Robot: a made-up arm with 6 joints.
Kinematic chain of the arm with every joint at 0, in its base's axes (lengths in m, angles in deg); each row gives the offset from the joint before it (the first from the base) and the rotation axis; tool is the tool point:
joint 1: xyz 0 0 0.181 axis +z
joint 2: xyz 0 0.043 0 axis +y
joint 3: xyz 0 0 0.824 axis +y
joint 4: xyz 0 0 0.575 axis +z
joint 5: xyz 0 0 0 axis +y
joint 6: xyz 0 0 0.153 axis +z
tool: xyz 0 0 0
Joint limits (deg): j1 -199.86..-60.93 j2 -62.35..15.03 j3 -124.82..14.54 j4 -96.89..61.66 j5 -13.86..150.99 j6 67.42..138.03
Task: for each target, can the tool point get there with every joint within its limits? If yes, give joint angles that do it. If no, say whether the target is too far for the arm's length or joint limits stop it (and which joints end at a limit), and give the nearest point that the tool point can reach.
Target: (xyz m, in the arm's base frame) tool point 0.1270 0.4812 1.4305
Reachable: yes | joints -86.98 -10.17 -37.26 47.28 103.85 122.04
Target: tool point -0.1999 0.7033 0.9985
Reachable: yes | joints -74.95 -1.92 -94.30 -37.28 35.24 78.58
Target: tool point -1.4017 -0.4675 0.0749
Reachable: no: joint limits stop it (at a limit: joint 1, joint 2, joint 3, joint 4) | nearest point -0.4063 0.5068 -0.0015 | short by 1.395 m
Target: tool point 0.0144 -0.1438 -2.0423
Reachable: no: too far | nearest point 0.5618 -0.2554 -0.1538 | short by 1.969 m
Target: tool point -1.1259 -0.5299 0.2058
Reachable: no: joint limits stop it (at a limit: joint 1, joint 3, joint 4) | nearest point -0.4046 0.5045 0.3695 | short by 1.272 m
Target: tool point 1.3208 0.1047 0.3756
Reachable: yes | joints -173.85 -53.71 -63.83 -7.08 17.40 128.02
